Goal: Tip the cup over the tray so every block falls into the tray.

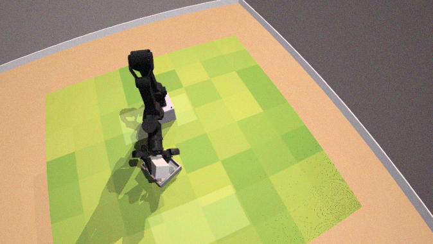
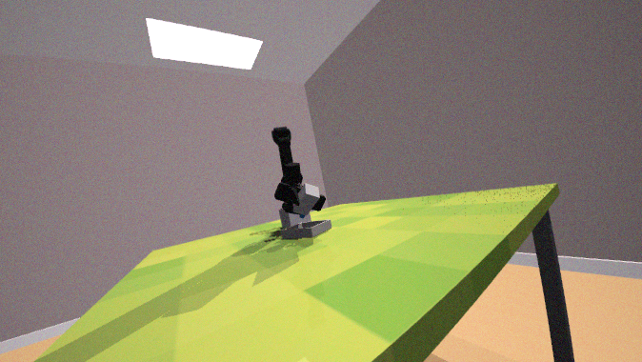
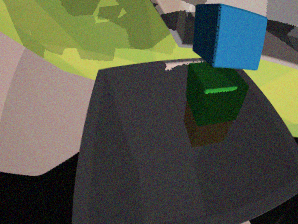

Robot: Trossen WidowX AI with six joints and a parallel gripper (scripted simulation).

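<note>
The grey square cup is 40 mm above my gripper tip and 20 mm to the left of it. The rest, counted from my gripper tip: blue block 60 mm behind, 30 mm below.
</note>
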